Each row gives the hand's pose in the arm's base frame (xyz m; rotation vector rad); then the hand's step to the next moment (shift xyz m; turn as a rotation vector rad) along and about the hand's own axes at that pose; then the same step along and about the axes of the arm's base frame.
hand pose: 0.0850 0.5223 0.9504 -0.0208 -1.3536 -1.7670
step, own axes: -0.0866 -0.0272 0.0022 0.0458 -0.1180 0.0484
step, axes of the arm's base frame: 0.0343 0.0558 -0.0628 -0.1260 0.0112 -0.0486
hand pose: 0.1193 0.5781 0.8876 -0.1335 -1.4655 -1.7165
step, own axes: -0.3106 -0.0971 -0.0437 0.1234 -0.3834 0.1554
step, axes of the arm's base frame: 0.1517 0.1203 -0.2652 -0.3926 0.0482 -0.1729
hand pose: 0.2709 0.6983 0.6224 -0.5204 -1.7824 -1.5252
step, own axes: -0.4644 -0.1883 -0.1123 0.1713 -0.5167 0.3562
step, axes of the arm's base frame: 0.2016 -0.0806 -0.4654 -0.5706 0.2058 -0.2350
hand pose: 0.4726 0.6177 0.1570 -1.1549 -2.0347 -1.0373
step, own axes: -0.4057 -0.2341 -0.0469 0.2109 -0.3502 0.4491
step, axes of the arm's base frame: -0.0143 -0.2921 -0.3689 -0.4516 0.3551 -0.1969
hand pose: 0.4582 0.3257 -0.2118 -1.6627 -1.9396 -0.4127
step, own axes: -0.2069 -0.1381 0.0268 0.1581 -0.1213 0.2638
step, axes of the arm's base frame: -0.1222 -0.1781 -0.1262 -0.1859 0.2522 -0.1055
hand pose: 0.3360 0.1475 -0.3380 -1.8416 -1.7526 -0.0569
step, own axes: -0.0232 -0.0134 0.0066 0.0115 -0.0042 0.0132
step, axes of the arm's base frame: -0.0178 -0.0185 -0.0101 -0.0071 0.0159 -0.0045
